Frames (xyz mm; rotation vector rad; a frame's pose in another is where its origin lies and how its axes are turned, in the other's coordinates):
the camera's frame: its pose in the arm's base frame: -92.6 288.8 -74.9 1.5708 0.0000 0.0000
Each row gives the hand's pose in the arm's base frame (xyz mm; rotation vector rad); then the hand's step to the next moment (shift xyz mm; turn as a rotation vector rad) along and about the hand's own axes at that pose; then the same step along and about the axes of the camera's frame.
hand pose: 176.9 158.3 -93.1 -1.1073 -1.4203 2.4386
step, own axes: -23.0 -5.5 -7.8 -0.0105 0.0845 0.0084
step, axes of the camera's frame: 20.3 14.3 1.3 0.0237 -0.0588 0.0575
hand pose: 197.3 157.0 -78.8 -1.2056 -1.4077 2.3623
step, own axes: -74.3 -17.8 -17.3 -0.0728 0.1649 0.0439
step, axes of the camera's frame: 57.0 51.8 14.4 0.0621 -0.0786 0.1562
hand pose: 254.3 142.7 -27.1 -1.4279 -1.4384 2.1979
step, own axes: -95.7 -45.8 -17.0 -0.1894 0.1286 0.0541
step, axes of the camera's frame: 48.5 93.9 19.4 0.1041 0.0234 0.2097
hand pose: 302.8 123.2 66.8 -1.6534 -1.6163 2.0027
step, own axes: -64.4 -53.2 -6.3 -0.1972 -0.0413 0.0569
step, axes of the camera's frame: 3.9 82.7 12.8 0.0175 0.1531 0.1417
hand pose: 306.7 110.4 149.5 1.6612 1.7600 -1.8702
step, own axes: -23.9 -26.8 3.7 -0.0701 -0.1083 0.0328
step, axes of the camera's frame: -10.6 33.7 7.5 -0.0647 0.1128 0.0284
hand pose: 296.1 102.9 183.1 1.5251 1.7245 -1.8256
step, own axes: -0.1 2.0 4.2 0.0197 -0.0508 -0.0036
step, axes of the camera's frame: -0.7 -2.1 4.1 -0.0439 0.0172 -0.0275
